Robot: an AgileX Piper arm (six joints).
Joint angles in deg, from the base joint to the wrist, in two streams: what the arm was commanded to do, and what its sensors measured. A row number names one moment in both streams.
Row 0, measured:
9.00 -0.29 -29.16 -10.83 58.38 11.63
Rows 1 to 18, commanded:
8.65 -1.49 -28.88 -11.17 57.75 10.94
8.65 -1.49 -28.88 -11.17 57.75 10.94
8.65 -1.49 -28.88 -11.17 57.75 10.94
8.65 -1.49 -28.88 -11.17 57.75 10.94
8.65 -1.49 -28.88 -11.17 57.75 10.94
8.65 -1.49 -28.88 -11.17 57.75 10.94
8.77 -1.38 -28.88 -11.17 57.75 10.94
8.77 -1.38 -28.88 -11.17 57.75 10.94
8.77 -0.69 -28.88 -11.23 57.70 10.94
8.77 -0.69 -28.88 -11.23 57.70 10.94
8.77 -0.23 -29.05 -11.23 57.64 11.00
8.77 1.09 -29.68 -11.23 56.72 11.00
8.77 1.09 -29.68 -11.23 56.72 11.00
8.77 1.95 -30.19 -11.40 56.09 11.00
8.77 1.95 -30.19 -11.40 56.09 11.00
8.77 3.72 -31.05 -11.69 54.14 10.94
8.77 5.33 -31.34 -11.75 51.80 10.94
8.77 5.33 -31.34 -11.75 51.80 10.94
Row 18, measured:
9.00 3.44 -30.48 -10.89 55.69 11.63
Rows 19 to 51, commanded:
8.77 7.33 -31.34 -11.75 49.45 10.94
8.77 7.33 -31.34 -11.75 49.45 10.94
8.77 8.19 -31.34 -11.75 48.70 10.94
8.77 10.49 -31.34 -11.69 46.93 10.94
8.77 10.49 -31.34 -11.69 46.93 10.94
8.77 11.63 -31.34 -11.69 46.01 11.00
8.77 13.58 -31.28 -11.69 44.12 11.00
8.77 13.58 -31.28 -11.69 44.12 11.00
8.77 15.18 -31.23 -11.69 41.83 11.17
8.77 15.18 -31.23 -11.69 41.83 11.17
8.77 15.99 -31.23 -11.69 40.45 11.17
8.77 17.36 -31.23 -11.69 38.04 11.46
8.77 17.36 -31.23 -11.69 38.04 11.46
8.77 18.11 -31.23 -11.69 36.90 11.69
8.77 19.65 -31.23 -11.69 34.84 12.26
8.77 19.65 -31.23 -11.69 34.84 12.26
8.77 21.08 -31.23 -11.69 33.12 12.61
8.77 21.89 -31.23 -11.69 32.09 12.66
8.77 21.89 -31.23 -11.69 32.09 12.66
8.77 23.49 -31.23 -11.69 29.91 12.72
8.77 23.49 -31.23 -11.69 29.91 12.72
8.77 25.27 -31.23 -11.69 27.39 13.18
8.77 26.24 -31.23 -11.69 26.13 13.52
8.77 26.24 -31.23 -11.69 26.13 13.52
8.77 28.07 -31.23 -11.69 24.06 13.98
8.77 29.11 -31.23 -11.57 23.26 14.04
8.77 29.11 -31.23 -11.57 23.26 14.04
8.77 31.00 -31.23 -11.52 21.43 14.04
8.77 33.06 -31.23 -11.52 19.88 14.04
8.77 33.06 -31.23 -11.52 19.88 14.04
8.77 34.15 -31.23 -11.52 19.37 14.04
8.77 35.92 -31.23 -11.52 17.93 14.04
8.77 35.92 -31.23 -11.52 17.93 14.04
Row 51, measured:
9.00 33.75 -31.00 -11.23 20.51 13.52
